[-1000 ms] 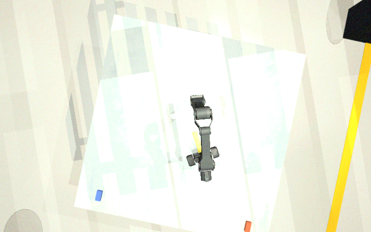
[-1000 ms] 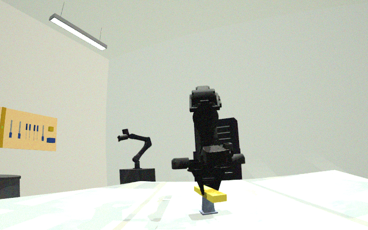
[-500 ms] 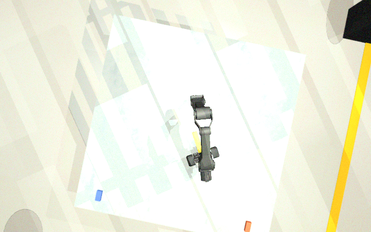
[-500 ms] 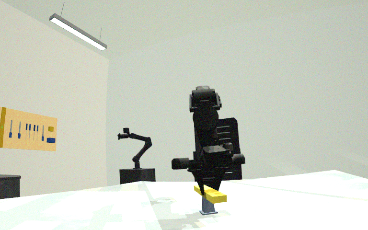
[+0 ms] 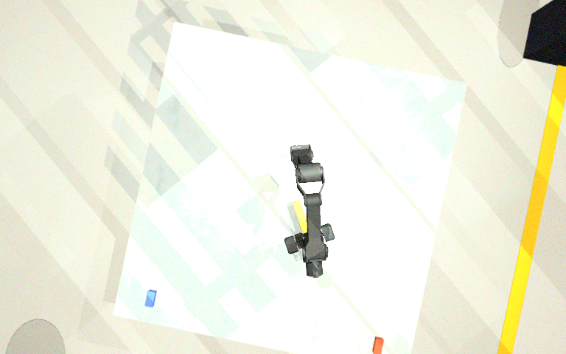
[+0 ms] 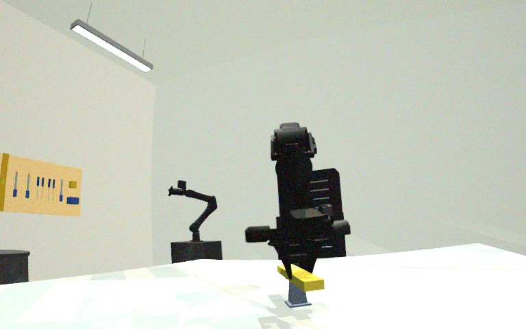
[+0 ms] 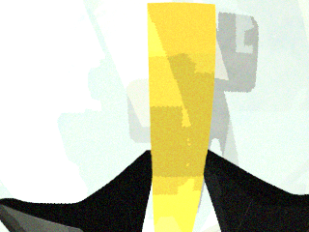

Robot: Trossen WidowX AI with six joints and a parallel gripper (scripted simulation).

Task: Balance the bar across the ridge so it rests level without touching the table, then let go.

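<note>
The yellow bar lies 2 cm behind my gripper tip and 1 cm to the right of it. From my gripper tip the other things lie so: small orange block 42 cm ahead, 40 cm to the left, 5 cm below; then small blue block 42 cm ahead, 60 cm to the right, 5 cm below.
</note>
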